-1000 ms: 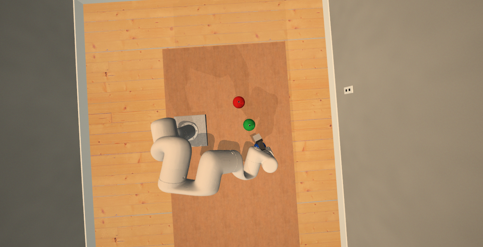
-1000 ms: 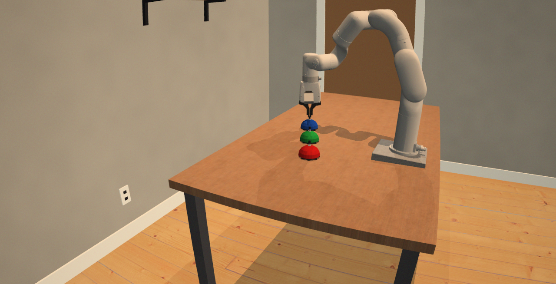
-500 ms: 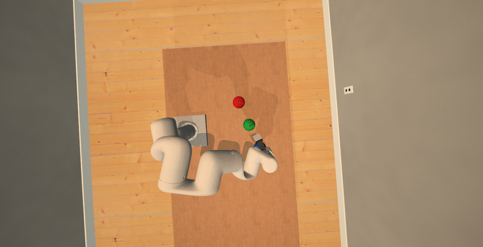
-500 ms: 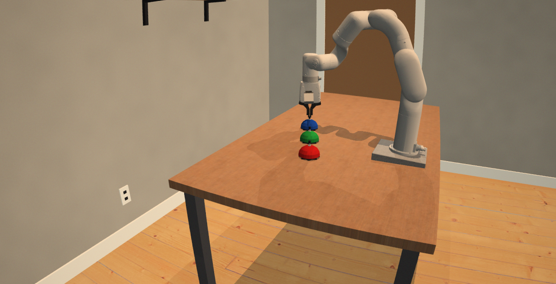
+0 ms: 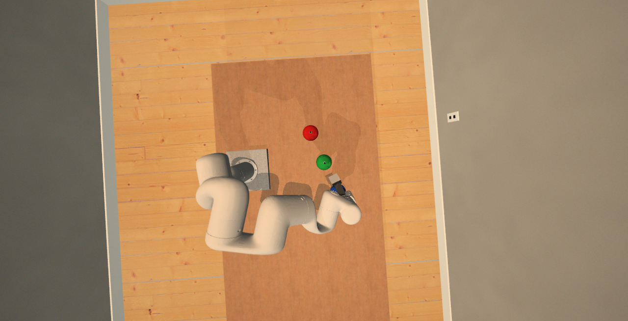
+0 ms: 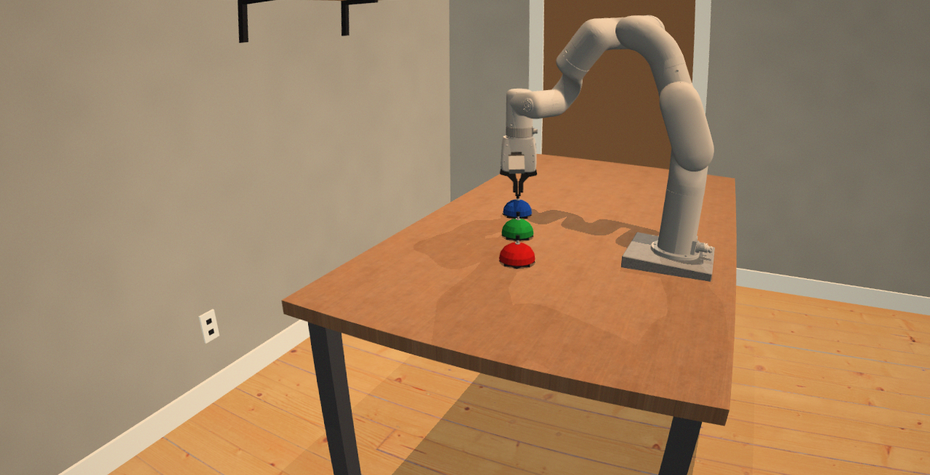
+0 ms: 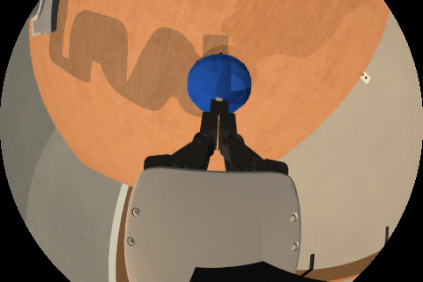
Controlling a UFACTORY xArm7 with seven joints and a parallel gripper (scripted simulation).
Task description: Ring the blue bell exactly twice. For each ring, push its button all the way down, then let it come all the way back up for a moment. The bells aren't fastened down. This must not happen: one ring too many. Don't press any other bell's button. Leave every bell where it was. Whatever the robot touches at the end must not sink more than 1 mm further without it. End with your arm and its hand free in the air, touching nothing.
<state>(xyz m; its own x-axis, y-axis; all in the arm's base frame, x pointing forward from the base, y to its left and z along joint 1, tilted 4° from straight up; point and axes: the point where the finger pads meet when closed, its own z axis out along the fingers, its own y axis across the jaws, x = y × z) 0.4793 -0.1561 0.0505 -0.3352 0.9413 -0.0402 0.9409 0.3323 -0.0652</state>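
Now: the blue bell 4 cm below my hand. Also, from my hand: red bell 33 cm to the left, 12 cm behind, 4 cm below; green bell 16 cm to the left, 6 cm behind, 4 cm below.
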